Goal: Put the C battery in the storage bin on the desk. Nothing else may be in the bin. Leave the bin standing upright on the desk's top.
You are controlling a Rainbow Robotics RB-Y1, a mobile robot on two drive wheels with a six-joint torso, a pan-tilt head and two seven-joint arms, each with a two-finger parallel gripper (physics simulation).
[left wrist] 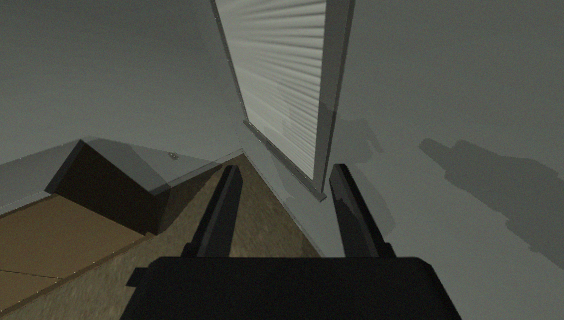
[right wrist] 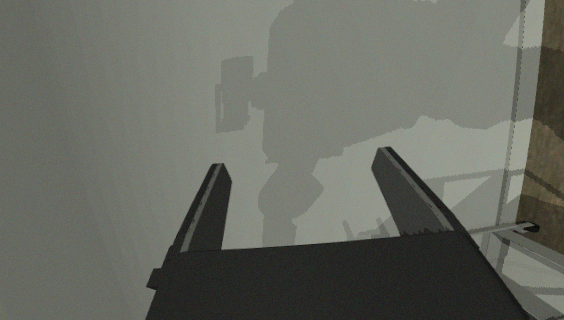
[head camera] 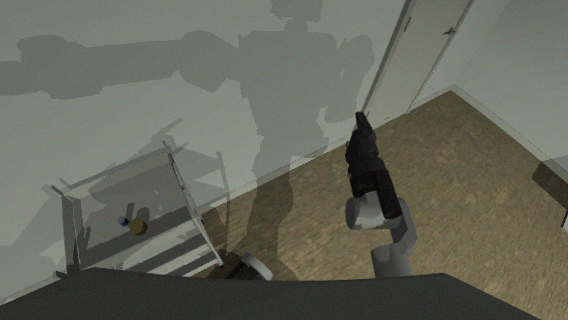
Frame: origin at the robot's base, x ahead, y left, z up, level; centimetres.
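Seen in the pictures: left gripper, fingertip midpoint: [left wrist: 285, 172]; right gripper, fingertip midpoint: [right wrist: 299, 165] [head camera: 354, 128].
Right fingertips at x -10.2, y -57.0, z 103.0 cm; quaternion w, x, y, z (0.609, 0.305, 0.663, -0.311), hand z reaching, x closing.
Offsets run from my right fingertips to a thing's middle. "pt": to the spot under its first point.
A pale framed piece of furniture [head camera: 69, 225] [right wrist: 531, 246] stands against the wall, at the lower left in the head view. A small blue and silver object {dz -34.3, dx +47.2, dy +59.2 cm} [head camera: 124, 221] and a brown round object {dz -35.0, dx +42.2, dy +56.5 cm} [head camera: 138, 226] are on it, close together; they are too small to identify as the C battery. I cannot make out the storage bin, or tell which furniture is the desk. My right gripper [head camera: 361, 117] [right wrist: 299, 165] is open and empty, well to the right of that furniture in the head view. My left gripper [left wrist: 285, 172] is open and empty, facing a wall corner.
A door [head camera: 425, 60] is at the upper right of the head view. A grey-white rounded part [head camera: 259, 266] shows beside the furniture's lower end. In the left wrist view, a window with blinds {pt dz +26.2, dx +105.6, dy +149.5 cm} [left wrist: 285, 75] is ahead, and a brown surface [left wrist: 85, 230] with a dark panel [left wrist: 107, 192] is at left.
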